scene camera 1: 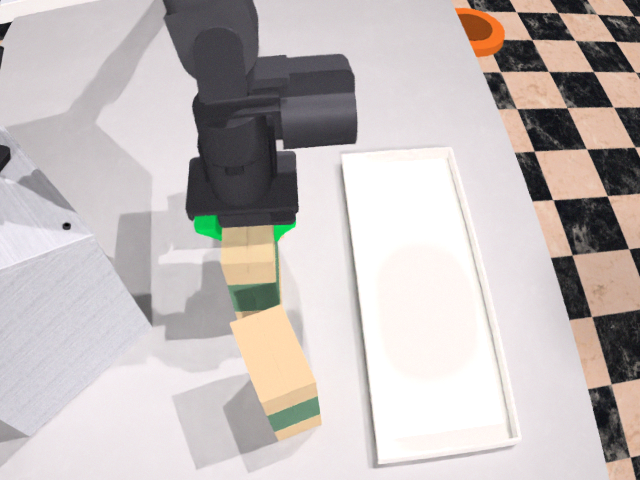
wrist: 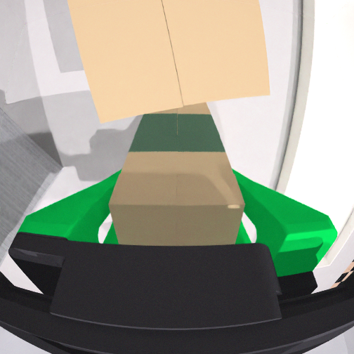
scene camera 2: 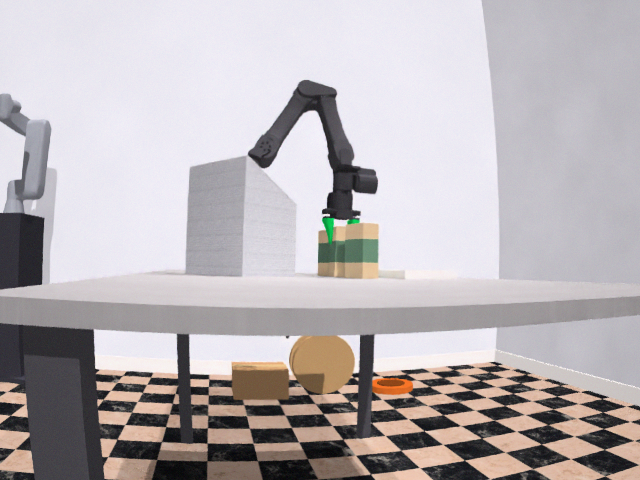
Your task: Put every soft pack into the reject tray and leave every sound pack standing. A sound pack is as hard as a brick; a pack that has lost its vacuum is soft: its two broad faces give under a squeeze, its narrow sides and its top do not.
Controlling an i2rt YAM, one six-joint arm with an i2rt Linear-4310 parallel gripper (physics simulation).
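Places are measured from the arm's base along level axes (x left, y back, z up), in millimetres.
Pixels of known places: gripper, fingertip midpoint: [scene camera 1: 252, 237]; arm's base, origin of the base link: [scene camera 2: 242, 185].
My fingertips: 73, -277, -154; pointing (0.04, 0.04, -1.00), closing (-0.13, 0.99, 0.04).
Ahead of a thing's pixels: the offset from my fingertips to its top centre, as dx, dy, dz.
My gripper [scene camera 1: 248, 232] [scene camera 2: 341, 233] [wrist: 176, 174] is shut on an upright tan pack with a green band {-19, -16, +48} [scene camera 1: 249, 271] [wrist: 177, 225], with one green fingertip against its left side and one against its right. The held pack's side edges look straight in the wrist view; its base is hidden. A second tan pack {-148, -42, +48} [scene camera 1: 276, 356] [scene camera 2: 361, 250] [wrist: 175, 50] stands upright in front of it, slightly turned. The packs overlap in scene camera 2. The white reject tray {-5, -188, -70} [scene camera 1: 485, 310] [scene camera 2: 429, 274] [wrist: 307, 75] lies to the right. Whatever stands behind the held pack is hidden by the arm.
A large grey metal block [scene camera 1: 67, 320] [scene camera 2: 214, 222] [wrist: 25, 165] with a sloped top stands left of the packs. The right table edge runs beyond the tray. An orange ring [scene camera 1: 498, 43] [scene camera 2: 392, 391] lies on the floor.
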